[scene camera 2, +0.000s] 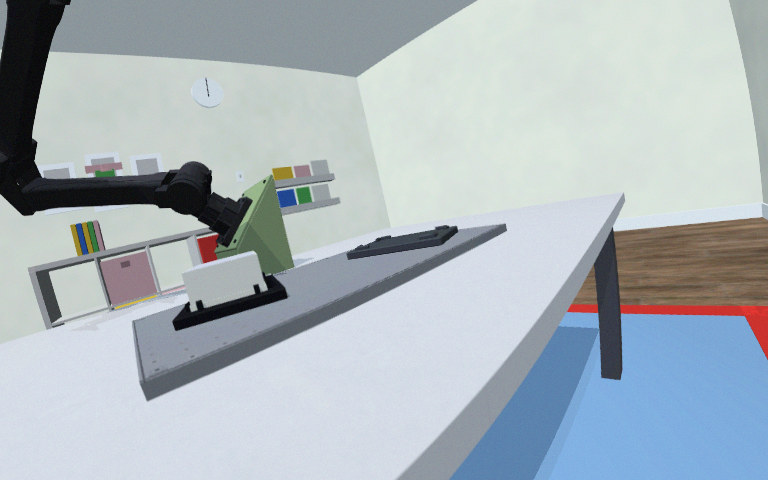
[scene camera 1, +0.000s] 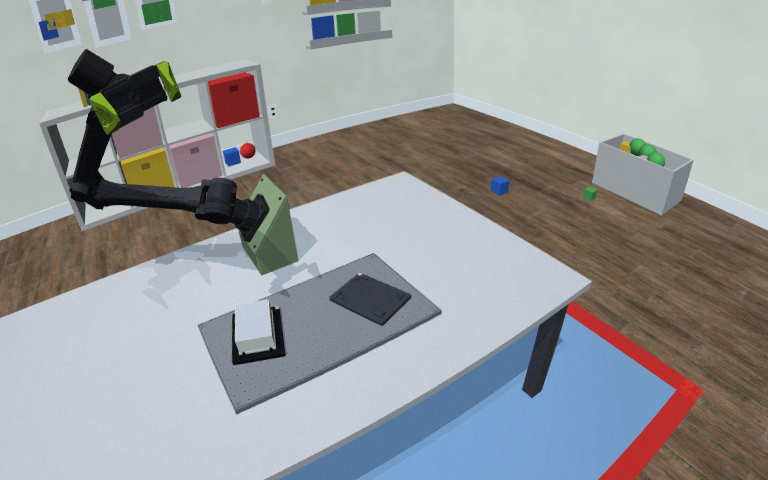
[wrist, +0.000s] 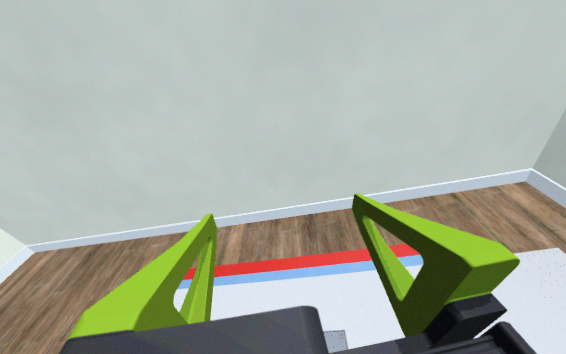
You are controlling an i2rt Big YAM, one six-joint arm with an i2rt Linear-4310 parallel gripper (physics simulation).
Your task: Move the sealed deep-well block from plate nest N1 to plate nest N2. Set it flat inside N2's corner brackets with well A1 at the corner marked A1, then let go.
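Frame: origin at the arm's base, x ahead, y left, z up, level; millimetres.
Seen in the pictures: gripper, fingertip midpoint: point(scene camera 1: 146, 103) point(wrist: 285, 210); arm's base, link origin: point(scene camera 2: 236, 223) point(scene camera 1: 255, 218).
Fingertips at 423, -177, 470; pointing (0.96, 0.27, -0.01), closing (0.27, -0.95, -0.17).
Offsets run from my fingertips to a thing's middle, as dx, dy, dz. "pt": to the spot under its first point. Level surfaces: height alone.
The white sealed block @[-86, +78, -553] point(scene camera 1: 253, 328) point(scene camera 2: 223, 280) sits flat on the black nest @[-86, +78, -575] point(scene camera 1: 258, 358) point(scene camera 2: 232, 311) at the left of the grey perforated board @[-76, +219, -592] point(scene camera 1: 317, 350) point(scene camera 2: 322, 288). The other nest @[-78, +367, -577] point(scene camera 1: 370, 298) point(scene camera 2: 404, 242), dark grey with low corner brackets, lies on the board's right part with nothing on it. A small pale mark @[pt -160, +378, -570] point(scene camera 1: 360, 275) shows at its back corner. No lettering is legible. My gripper point(scene camera 1: 142, 113) point(wrist: 285, 210), with lime-green fingers, is open and empty. It is high above the table, behind and left of the block. Block and nests do not show in the wrist view.
The arm's green wedge-shaped base point(scene camera 1: 274, 237) point(scene camera 2: 266, 237) stands on the white table @[dz -599] point(scene camera 1: 424, 226) point(scene camera 2: 368, 339) behind the board. A cube shelf point(scene camera 1: 263, 107) stands behind. A grey bin point(scene camera 1: 634, 175) and two loose cubes are on the floor at the right.
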